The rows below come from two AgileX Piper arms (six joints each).
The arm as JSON. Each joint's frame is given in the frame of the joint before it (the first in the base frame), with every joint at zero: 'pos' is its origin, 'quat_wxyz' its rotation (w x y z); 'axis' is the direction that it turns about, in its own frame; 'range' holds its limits. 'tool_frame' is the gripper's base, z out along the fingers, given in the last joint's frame.
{
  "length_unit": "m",
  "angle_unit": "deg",
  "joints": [
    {
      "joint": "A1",
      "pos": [
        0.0,
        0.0,
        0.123
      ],
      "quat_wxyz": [
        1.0,
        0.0,
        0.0,
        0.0
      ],
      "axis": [
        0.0,
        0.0,
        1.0
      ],
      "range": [
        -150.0,
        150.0
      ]
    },
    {
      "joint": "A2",
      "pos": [
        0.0,
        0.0,
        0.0
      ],
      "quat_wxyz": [
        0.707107,
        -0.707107,
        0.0,
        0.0
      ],
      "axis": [
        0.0,
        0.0,
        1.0
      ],
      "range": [
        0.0,
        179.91
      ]
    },
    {
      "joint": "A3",
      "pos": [
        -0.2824,
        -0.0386,
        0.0
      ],
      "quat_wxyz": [
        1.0,
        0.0,
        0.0,
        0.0
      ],
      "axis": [
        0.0,
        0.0,
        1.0
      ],
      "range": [
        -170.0,
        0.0
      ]
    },
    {
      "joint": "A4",
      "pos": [
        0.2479,
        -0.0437,
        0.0
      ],
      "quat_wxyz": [
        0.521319,
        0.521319,
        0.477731,
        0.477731
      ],
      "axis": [
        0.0,
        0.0,
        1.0
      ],
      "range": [
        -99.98,
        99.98
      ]
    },
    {
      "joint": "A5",
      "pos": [
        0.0,
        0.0,
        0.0
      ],
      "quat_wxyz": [
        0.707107,
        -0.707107,
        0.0,
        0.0
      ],
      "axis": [
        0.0,
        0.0,
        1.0
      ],
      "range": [
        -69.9,
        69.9
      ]
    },
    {
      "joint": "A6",
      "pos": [
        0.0,
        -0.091,
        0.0
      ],
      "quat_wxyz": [
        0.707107,
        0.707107,
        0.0,
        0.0
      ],
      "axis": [
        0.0,
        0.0,
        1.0
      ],
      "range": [
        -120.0,
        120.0
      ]
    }
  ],
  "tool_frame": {
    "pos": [
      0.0,
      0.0,
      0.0
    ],
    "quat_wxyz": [
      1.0,
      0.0,
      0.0,
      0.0
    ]
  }
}
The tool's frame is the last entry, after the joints.
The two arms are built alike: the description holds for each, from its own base.
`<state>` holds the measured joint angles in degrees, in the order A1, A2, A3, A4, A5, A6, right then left.
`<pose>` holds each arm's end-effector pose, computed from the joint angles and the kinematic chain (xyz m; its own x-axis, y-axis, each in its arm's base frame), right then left.
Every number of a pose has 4 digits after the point.
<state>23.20 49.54 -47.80 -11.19 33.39 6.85 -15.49 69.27 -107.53 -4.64 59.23 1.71</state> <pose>0.1636 0.0596 0.3543 -0.4405 -0.2365 -0.8661 -0.3261 0.9409 -0.0911 0.1824 -0.0571 0.5637 -0.2677 0.0621 -0.9615 0.3277 0.9443 -0.0302</pose>
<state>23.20 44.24 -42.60 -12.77 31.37 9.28 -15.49 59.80 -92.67 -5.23 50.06 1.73</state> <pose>0.1456 0.0510 0.3427 -0.4138 -0.2089 -0.8861 -0.3096 0.9476 -0.0788 0.1569 -0.0501 0.5387 -0.2110 0.0290 -0.9771 0.3264 0.9443 -0.0425</pose>
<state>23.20 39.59 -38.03 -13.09 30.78 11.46 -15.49 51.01 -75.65 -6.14 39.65 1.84</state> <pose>0.1298 0.0442 0.3291 -0.4136 -0.1742 -0.8936 -0.2949 0.9542 -0.0495 0.1418 -0.0457 0.4943 -0.1814 -0.0020 -0.9834 0.3225 0.9446 -0.0614</pose>
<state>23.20 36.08 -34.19 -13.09 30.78 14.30 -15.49 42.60 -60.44 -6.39 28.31 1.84</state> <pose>0.1183 0.0392 0.3150 -0.4324 -0.1287 -0.8924 -0.2741 0.9617 -0.0059 0.1253 -0.0397 0.4517 -0.1102 -0.0380 -0.9932 0.3107 0.9479 -0.0707</pose>
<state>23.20 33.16 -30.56 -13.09 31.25 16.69 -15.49 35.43 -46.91 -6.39 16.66 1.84</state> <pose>0.1090 0.0351 0.2995 -0.4603 -0.0947 -0.8827 -0.2535 0.9669 0.0284 0.1124 -0.0342 0.4102 -0.0237 -0.0709 -0.9972 0.2967 0.9520 -0.0747</pose>
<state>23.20 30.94 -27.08 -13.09 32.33 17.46 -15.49 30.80 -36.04 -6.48 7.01 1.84</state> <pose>0.1015 0.0315 0.2823 -0.4965 -0.0934 -0.8630 -0.2418 0.9697 0.0341 0.1065 -0.0308 0.3721 0.0324 -0.0920 -0.9952 0.2838 0.9556 -0.0791</pose>
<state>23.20 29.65 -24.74 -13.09 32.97 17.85 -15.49 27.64 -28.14 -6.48 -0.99 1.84</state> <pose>0.0971 0.0294 0.2705 -0.5213 -0.0954 -0.8480 -0.2349 0.9714 0.0352 0.1019 -0.0280 0.3443 0.0870 -0.1080 -0.9903 0.2731 0.9586 -0.0806</pose>
